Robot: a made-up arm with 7 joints.
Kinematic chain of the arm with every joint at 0, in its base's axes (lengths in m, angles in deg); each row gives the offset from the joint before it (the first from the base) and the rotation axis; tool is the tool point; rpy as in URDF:
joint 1: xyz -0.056 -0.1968 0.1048 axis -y
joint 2: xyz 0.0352 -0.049 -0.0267 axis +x
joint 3: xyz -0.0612 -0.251 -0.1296 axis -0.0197 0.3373 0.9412
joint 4: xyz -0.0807 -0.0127 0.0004 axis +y
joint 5: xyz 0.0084 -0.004 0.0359 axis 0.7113 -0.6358 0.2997
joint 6: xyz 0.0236 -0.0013 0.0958 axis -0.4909 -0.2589 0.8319
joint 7: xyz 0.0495 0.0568 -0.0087 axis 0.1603 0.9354 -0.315
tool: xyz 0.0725 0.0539 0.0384 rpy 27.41 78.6 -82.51
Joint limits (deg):
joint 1: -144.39..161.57
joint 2: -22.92..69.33
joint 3: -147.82..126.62
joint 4: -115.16..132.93
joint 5: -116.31..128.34
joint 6: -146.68..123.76
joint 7: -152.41..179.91
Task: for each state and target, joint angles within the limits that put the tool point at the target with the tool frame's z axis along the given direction. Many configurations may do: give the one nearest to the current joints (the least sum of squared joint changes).
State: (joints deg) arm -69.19 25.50 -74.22 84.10 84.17 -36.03 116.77
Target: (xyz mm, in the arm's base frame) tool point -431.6 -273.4 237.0 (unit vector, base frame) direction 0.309 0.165 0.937
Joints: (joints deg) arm -116.42 54.55 -53.52 103.00 75.63 -14.36 98.84
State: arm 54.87 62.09 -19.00 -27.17 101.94 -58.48 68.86
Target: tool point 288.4 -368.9 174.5 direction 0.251 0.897 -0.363
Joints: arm 98.13 67.80 -3.80 12.88 115.77 -82.40 51.55
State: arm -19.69 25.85 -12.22 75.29 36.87 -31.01 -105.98
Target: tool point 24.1 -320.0 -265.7 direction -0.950 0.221 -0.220
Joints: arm 2.57 69.33 -37.31 84.77 52.74 -38.03 -109.60
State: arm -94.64 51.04 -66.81 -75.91 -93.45 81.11 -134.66
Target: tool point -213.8 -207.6 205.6 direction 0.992 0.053 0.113
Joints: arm -136.71 61.85 -73.29 -95.61 -66.95 38.22 -99.58
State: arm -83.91 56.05 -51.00 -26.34 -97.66 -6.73 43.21
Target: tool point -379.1 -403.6 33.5 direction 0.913 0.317 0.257
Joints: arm -39.21 34.70 -90.26 -42.19 -104.72 -58.40 37.97
